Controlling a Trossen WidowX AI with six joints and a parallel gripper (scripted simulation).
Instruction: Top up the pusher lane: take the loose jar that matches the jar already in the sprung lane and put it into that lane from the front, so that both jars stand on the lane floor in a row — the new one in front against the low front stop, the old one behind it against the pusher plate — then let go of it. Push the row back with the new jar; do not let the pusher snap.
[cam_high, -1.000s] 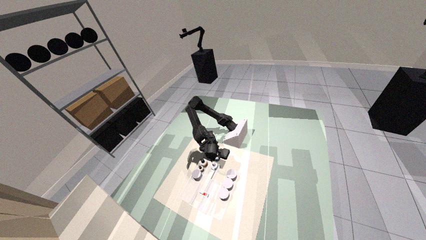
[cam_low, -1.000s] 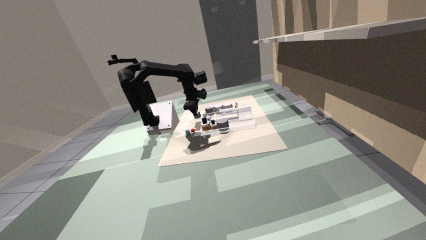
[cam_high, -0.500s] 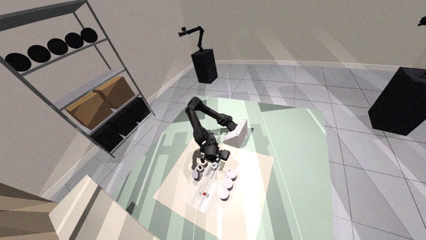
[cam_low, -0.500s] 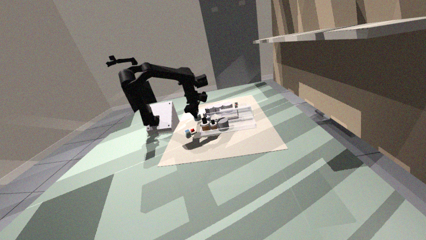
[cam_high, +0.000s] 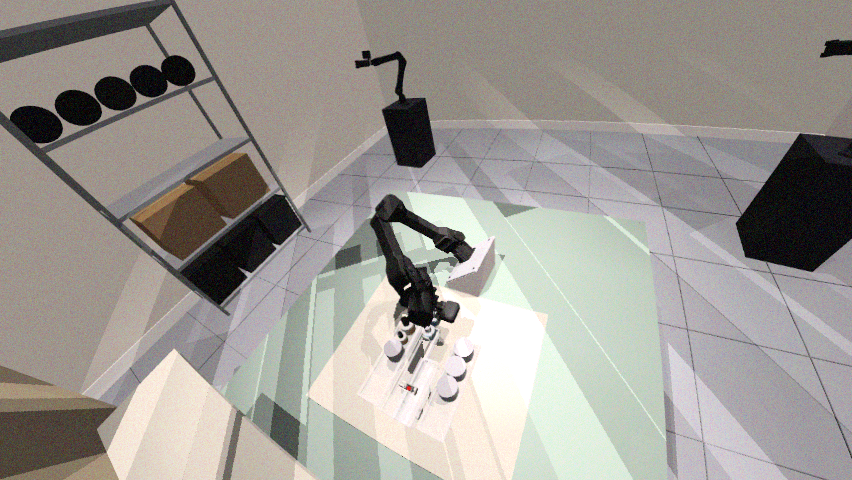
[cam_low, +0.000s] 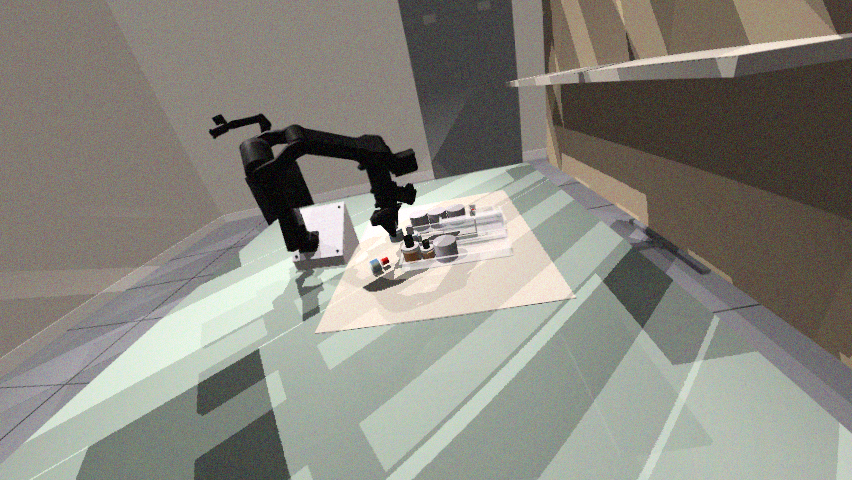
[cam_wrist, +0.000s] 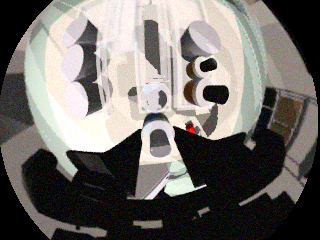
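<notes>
Now: the clear sprung lane 19 cm ahead of my gripper tip, 4 cm to the left of it and 4 cm below it. Round my gripper tip: red-marked part 23 cm ahead, 6 cm to the left, 1 cm above.
</notes>
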